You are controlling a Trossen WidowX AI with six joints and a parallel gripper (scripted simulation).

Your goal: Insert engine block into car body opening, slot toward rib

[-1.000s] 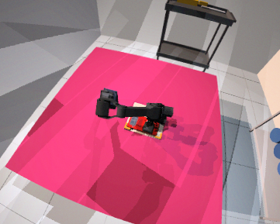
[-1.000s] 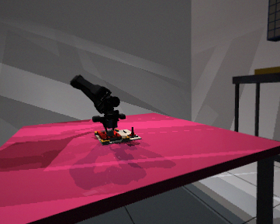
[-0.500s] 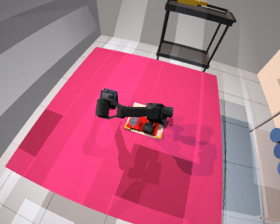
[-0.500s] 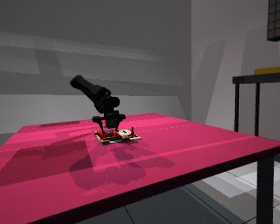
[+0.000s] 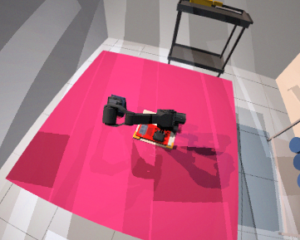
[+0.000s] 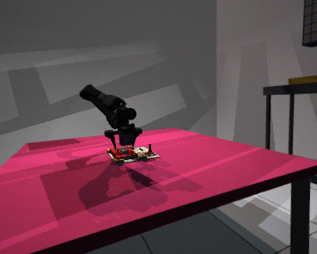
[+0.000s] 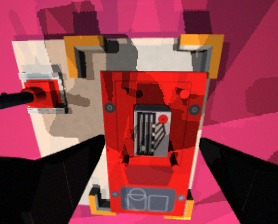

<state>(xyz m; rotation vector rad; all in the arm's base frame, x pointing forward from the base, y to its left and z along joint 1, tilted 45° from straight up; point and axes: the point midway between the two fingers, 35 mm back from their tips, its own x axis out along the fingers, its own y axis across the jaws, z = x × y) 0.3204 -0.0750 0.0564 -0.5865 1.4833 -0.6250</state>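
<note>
The grey engine block lies 20 mm below my gripper tip. From my gripper tip the other things lie so: cream base plate (40 mm below, 30 mm to the left, 20 mm behind); then black peg (130 mm to the left, 40 mm ahead, 10 mm below).
</note>
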